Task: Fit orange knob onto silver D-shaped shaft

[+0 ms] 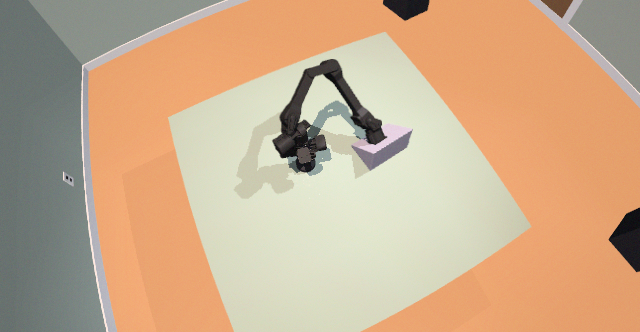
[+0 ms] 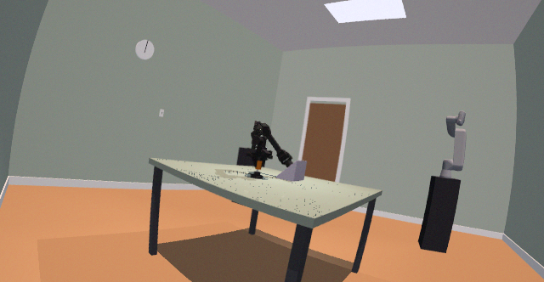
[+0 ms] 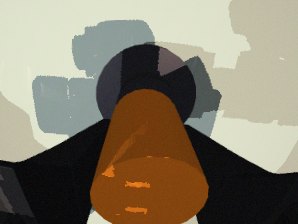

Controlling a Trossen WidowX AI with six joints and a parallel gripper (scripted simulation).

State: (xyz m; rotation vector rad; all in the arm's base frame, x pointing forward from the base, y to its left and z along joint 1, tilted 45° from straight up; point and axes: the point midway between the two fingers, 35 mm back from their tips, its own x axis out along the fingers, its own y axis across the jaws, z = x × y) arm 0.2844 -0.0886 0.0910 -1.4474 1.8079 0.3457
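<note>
The dark round pedestal is 40 mm below my gripper tip. Round my gripper tip: orange knob: 30 mm above.
</note>
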